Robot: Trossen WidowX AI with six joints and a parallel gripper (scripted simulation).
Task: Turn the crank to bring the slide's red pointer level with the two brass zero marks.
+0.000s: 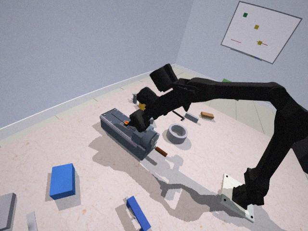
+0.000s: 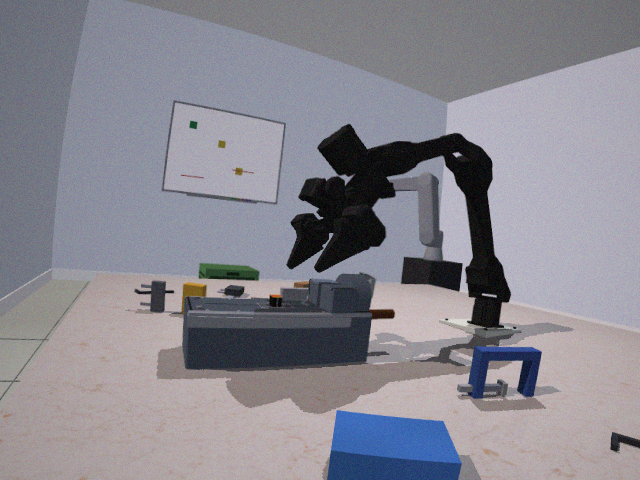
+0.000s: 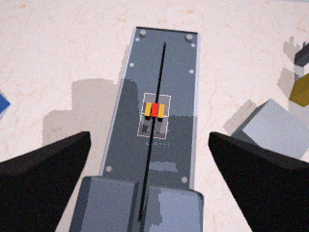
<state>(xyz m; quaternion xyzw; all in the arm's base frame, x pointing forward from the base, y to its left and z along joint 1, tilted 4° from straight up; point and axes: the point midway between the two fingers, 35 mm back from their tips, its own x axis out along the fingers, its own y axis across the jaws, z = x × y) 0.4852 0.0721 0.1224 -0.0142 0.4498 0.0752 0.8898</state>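
Right now my gripper tip is 4 cm short of the red pointer and 5 cm above it. The rest, counted from my gripper tip: brown crank handle (15 cm behind, 7 cm below); yellow block (13 cm ahead, 23 cm to the right, 10 cm below); grey block (5 cm ahead, 16 cm to the right, 11 cm below).
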